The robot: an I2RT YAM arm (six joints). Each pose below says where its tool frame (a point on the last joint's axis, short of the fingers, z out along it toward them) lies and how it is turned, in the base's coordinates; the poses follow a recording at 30 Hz.
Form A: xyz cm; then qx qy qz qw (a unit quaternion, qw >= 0).
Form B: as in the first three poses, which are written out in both.
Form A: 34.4 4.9 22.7 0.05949 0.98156 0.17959 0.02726
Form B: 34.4 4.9 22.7 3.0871 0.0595 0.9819 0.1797
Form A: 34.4 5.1 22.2 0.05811 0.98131 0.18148 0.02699
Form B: 34.4 5.1 22.2 3.0876 0.0581 0.9817 0.1815
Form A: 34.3 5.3 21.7 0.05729 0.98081 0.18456 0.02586
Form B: 34.3 5.3 21.7 3.0899 0.0573 0.9811 0.1846
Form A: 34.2 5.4 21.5 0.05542 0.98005 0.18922 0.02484
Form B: 34.2 5.4 21.5 3.0919 0.0554 0.9804 0.1893
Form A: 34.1 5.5 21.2 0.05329 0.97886 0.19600 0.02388
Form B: 34.1 5.5 21.2 3.0938 0.0533 0.9791 0.1961
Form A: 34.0 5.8 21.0 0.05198 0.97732 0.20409 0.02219
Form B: 34.0 5.8 21.0 3.0972 0.0520 0.9776 0.2041
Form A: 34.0 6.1 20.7 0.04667 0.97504 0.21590 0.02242
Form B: 34.0 6.1 20.7 3.0967 0.0467 0.9753 0.2160
